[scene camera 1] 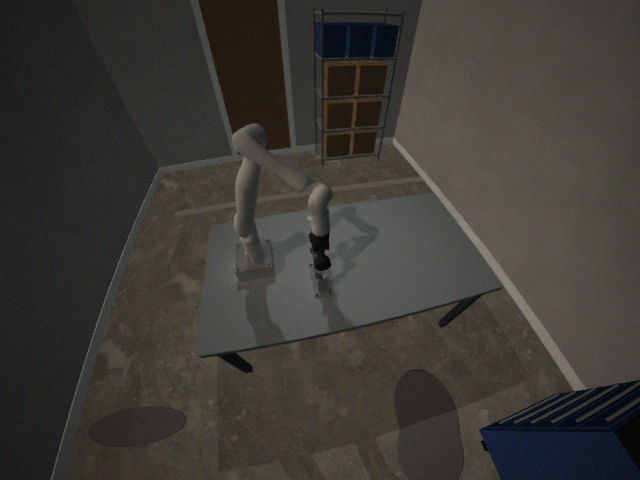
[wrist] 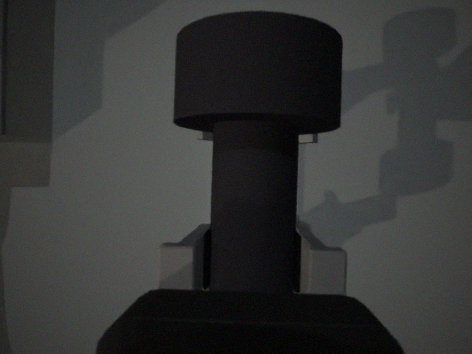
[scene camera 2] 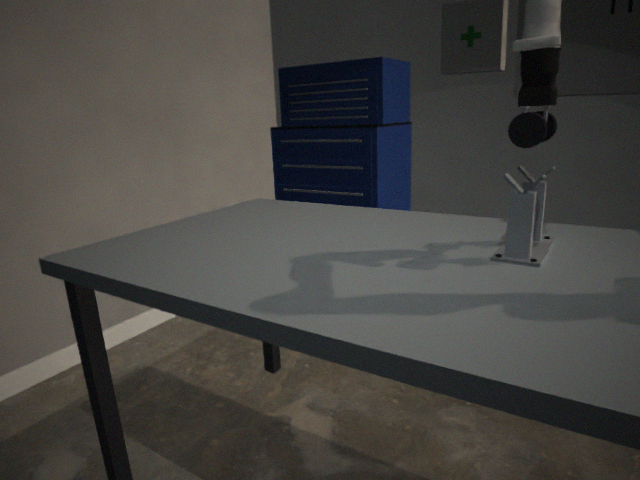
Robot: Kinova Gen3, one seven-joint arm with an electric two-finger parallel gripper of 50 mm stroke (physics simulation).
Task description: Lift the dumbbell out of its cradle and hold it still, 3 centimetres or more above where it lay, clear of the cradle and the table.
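Places are measured from the arm's base along level axes (x back, y right, z up), in centimetres.
Pixels of known places: gripper, fingertip midpoint: (scene camera 1: 319, 251) (wrist: 252, 247); arm's base, link origin: (scene camera 1: 256, 258).
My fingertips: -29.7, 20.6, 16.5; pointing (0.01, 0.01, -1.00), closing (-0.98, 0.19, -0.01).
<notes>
Ahead of a thing's pixels: the offset from my fingertips to its top centre, as dx, dy, dz. Level surfaces: height alone.
The black dumbbell @(+0.0, +0.3, +5.3) (scene camera 1: 322, 262) (scene camera 2: 526, 130) (wrist: 257, 70) hangs level below my gripper (scene camera 2: 536, 117) (wrist: 252, 247). The gripper is shut on its handle, with one finger on each side of it in the wrist view. The near end of the dumbbell is hidden by the gripper body in the wrist view. The grey cradle @(+0.0, +0.3, -7.3) (scene camera 1: 320, 287) (scene camera 2: 519, 225) stands on the table @(dz -26.0) (scene camera 1: 392, 268) (scene camera 2: 330, 232), with V-shaped arms on two posts. In scene camera 2 a clear gap shows between the dumbbell and the tops of the cradle's arms. The dumbbell touches neither the cradle nor the table.
The arm's base (scene camera 1: 253, 267) is fixed to the table left of the cradle in scene camera 1. A shelf rack (scene camera 1: 322, 111) with blue and orange bins stands by the far wall. A blue tool cabinet (scene camera 1: 558, 444) (scene camera 2: 330, 165) stands on the floor away from the arm.
</notes>
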